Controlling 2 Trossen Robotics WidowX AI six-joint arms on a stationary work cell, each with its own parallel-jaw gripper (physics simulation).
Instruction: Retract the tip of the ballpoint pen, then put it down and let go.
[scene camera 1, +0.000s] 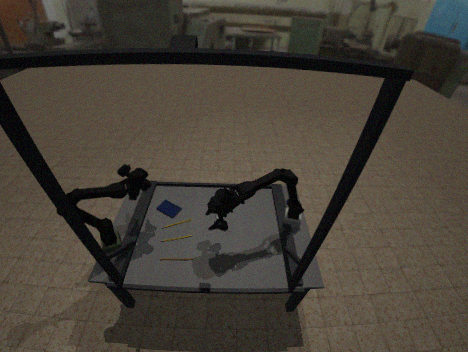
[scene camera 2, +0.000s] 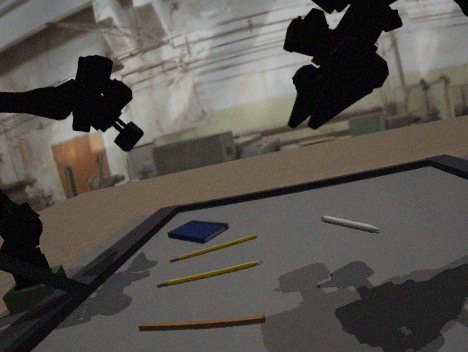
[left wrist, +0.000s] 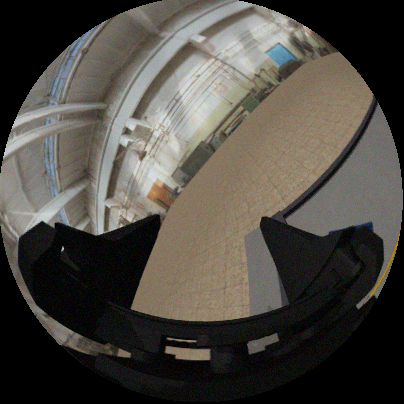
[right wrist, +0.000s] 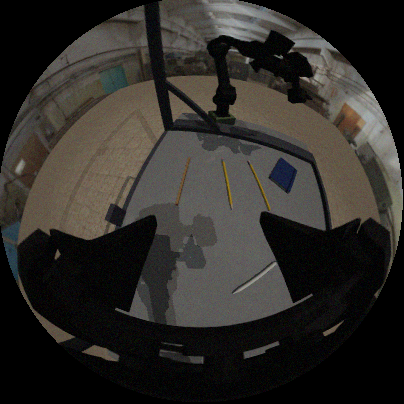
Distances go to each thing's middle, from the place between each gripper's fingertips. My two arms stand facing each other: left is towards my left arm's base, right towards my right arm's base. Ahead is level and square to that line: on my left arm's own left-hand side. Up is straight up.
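Labels:
My left gripper: 14 cm to the left of the blue notebook (scene camera 2: 197, 231), 4 cm past it, 32 cm above it.
My right gripper: 230 mm to the right of the blue notebook, 300 mm short of it, 210 mm above it. By its middle, the notebook is nearer to my left gripper than to my right gripper.

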